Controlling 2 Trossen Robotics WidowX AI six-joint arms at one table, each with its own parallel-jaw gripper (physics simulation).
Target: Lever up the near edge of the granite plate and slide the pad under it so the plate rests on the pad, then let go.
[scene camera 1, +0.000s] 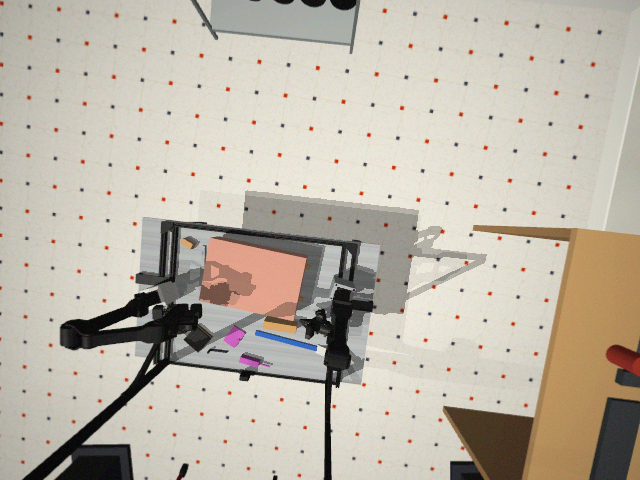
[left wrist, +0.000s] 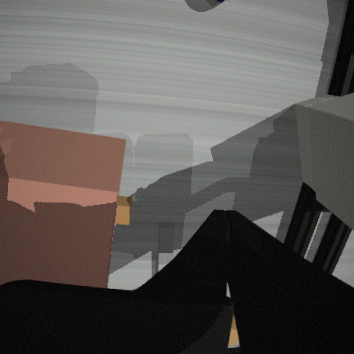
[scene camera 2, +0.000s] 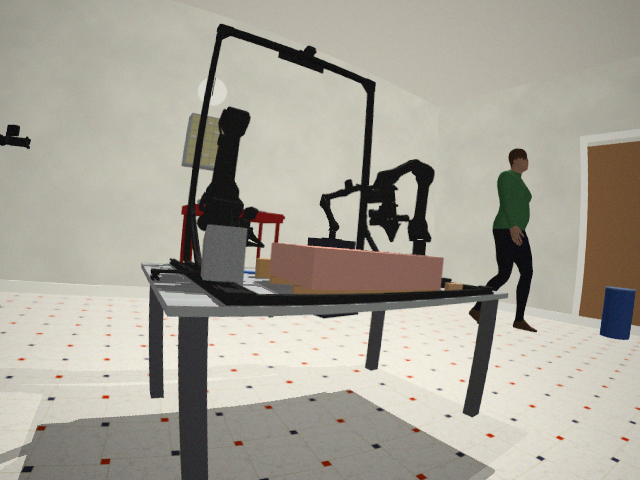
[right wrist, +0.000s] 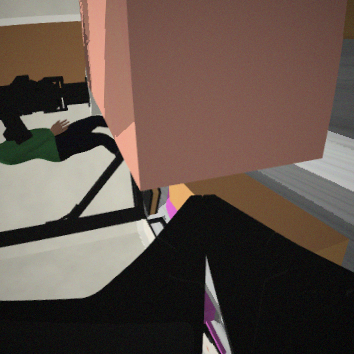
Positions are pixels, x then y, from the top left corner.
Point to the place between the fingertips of the right gripper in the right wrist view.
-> At 201, 206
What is the right gripper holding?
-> Nothing.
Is the right gripper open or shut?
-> Shut.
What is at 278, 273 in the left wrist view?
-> The left gripper.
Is the left gripper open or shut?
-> Shut.
